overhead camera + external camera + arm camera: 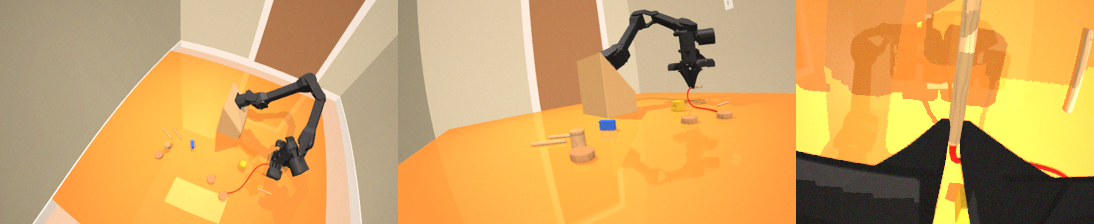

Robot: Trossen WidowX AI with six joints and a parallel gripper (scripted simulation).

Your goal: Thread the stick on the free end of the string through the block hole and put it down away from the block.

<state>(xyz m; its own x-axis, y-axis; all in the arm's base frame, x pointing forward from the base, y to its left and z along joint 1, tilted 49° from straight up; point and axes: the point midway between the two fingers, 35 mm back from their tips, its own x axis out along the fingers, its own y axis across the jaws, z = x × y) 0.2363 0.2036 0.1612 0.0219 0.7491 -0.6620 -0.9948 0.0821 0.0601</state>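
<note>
The thin stick lies 12 cm ahead of my gripper tip, 4 cm to the left of it and 5 cm below it. Also, from my gripper tip: yellow block 2 cm ahead, 13 cm to the right, 4 cm below; then blue block 2 cm ahead, 39 cm to the right, 5 cm below; then round button 20 cm ahead, 17 cm to the right, 5 cm below.
</note>
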